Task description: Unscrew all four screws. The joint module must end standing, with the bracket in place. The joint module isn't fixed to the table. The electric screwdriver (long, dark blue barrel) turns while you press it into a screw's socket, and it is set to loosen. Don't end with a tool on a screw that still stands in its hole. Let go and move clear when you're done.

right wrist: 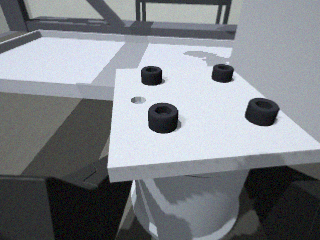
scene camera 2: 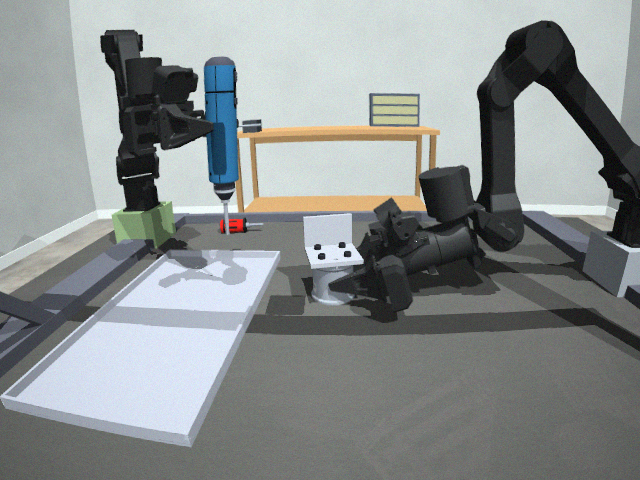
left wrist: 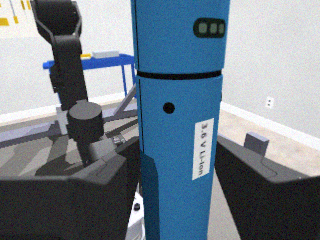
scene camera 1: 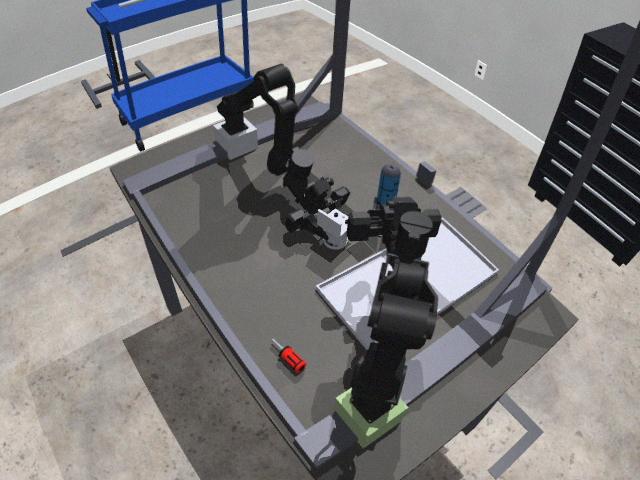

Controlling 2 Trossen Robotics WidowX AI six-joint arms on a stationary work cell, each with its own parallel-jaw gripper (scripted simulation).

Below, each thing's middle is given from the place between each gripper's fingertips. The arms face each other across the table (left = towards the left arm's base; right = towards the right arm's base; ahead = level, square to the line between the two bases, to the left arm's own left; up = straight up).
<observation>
I see my right gripper 1 cm past the joint module (scene camera 2: 321, 293), 3 cm to the right of it and 1 cm above it. Round my right hand: white tray (scene camera 2: 146, 356) 13 cm behind, 22 cm to the left, 3 cm below; white bracket (scene camera 2: 328, 230) 1 cm behind, 3 cm to the left, 4 cm above.
Now: the white bracket 180 mm below my left hand, 160 mm to the right of it and 30 mm ahead of it. The rest, counted from my left hand: white tray 240 mm below, 90 mm behind, 30 mm to the left; then joint module 220 mm below, 160 mm to the right, 30 mm ahead.
</observation>
